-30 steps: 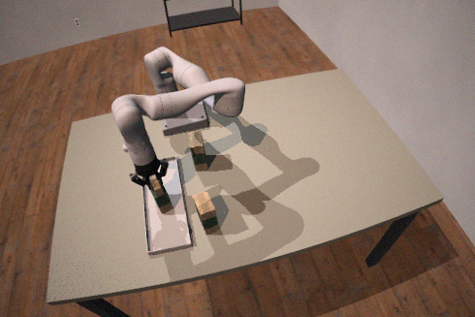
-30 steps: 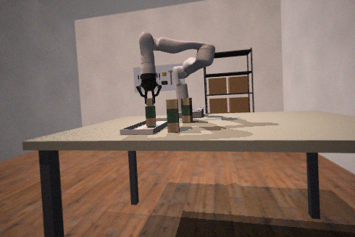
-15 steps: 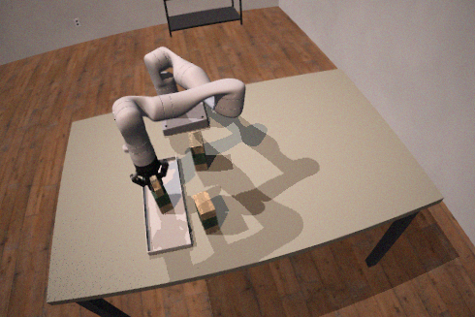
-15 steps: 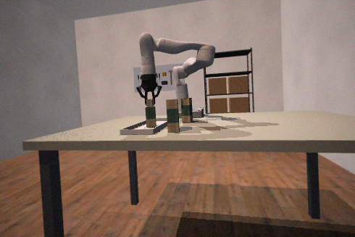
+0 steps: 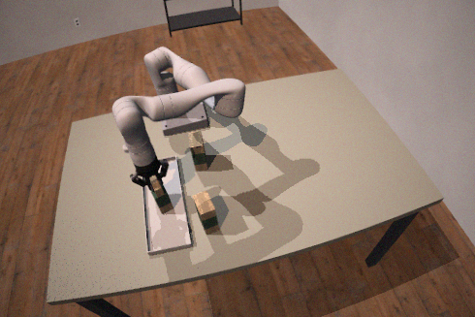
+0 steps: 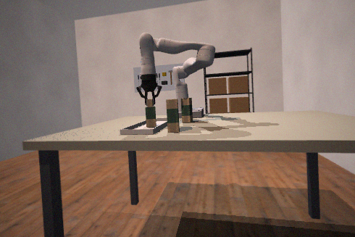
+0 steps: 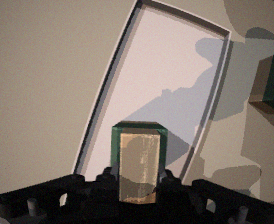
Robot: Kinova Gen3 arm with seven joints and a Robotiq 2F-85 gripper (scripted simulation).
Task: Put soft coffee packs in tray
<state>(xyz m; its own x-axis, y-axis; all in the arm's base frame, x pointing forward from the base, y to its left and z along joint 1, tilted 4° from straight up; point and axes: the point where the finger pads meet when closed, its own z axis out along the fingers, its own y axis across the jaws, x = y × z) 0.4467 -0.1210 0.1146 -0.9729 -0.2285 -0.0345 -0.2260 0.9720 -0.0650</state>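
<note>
Now: the white tray 120 mm below my hand and 10 mm behind it.
</note>
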